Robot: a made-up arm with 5 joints.
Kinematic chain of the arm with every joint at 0, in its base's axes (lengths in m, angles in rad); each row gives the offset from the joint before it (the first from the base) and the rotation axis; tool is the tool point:
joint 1: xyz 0 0 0.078 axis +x
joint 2: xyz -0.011 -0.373 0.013 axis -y
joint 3: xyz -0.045 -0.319 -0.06 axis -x
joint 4: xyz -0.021 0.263 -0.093 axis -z
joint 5: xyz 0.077 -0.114 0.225 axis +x
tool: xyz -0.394 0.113 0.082
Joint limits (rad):
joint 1: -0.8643..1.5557
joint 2: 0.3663..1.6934
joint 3: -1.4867..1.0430
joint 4: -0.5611..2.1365
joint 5: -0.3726..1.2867
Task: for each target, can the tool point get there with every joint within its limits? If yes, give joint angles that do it. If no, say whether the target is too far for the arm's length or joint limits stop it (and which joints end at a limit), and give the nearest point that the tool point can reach.
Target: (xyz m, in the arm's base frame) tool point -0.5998 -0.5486 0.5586
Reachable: yes | joints -0.6307 1.3360 -1.1992 1.7408 0.6634
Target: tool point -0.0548 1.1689 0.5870
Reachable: no: joint limits stop it (at a limit: joint 1, joint 2, joint 3, joint 5) | nearest point -0.0139 0.4644 -0.0905 | short by 0.978 m
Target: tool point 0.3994 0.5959 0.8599
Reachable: no: joint limits stop it (at a limit: joint 1, joint 2, joint 4) | nearest point -0.0494 0.0723 0.6722 | short by 0.715 m
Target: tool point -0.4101 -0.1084 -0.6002
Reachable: yes | joints 1.1339 1.0356 -0.6231 -0.1643 0.1060
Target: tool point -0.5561 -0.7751 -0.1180
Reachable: yes | joints 0.5447 0.6020 -1.1915 1.0830 1.0152
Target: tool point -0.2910 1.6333 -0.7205
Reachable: no: too far | nearest point -0.2892 0.4331 -0.6799 | short by 1.201 m
